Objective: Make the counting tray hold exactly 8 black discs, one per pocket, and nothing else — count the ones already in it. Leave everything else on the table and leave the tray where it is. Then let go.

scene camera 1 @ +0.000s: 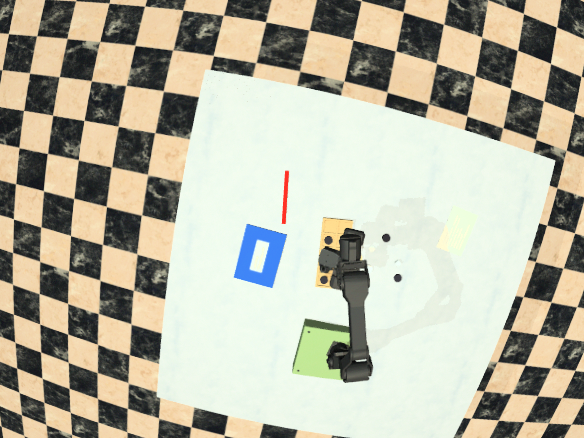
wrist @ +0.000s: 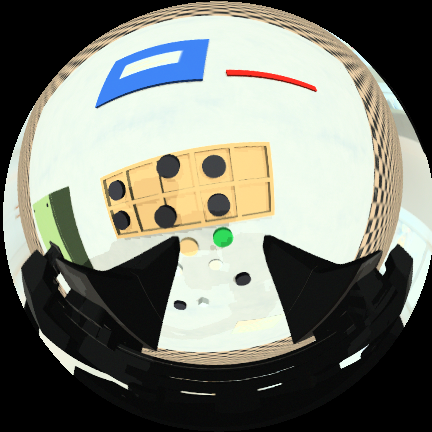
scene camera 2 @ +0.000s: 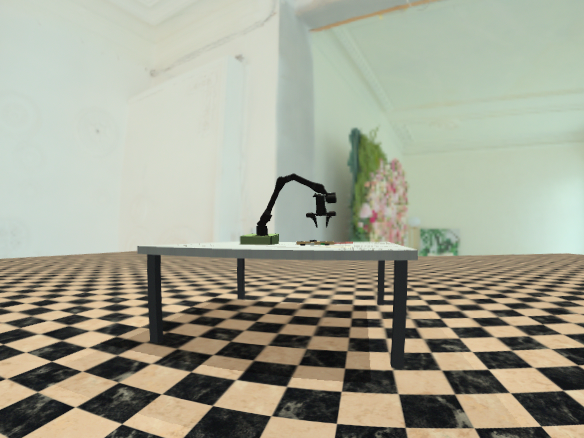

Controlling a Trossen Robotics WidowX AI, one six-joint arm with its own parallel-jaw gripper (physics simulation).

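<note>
The tan counting tray (scene camera 1: 337, 225) (wrist: 254, 199) lies flat. In the wrist view its upper row holds three black discs (wrist: 116, 190) (wrist: 168, 166) (wrist: 214, 166), and its lower row holds three more black discs (wrist: 121, 220) (wrist: 165, 216) (wrist: 218, 205). Both pockets at the right end are empty; the second column from the left also shows no disc. Two loose black discs (scene camera 1: 386, 238) (wrist: 242, 278) (scene camera 1: 397, 277) (wrist: 180, 305) lie on the table beside the tray. My gripper (scene camera 2: 322, 226) (wrist: 221, 241) is open and empty, raised above the tray area. The arm hides part of the tray in scene camera 1.
Near the tray lie a green disc (wrist: 223, 237), a tan disc (wrist: 189, 246), a white disc (wrist: 215, 265) and a small grey piece (wrist: 202, 301). Beyond are a blue frame (scene camera 1: 243, 256) (wrist: 195, 62), a red bar (scene camera 1: 285, 197) (wrist: 270, 77), a pale yellow sheet (scene camera 1: 457, 231) and the green base (scene camera 1: 315, 350) (scene camera 2: 259, 239).
</note>
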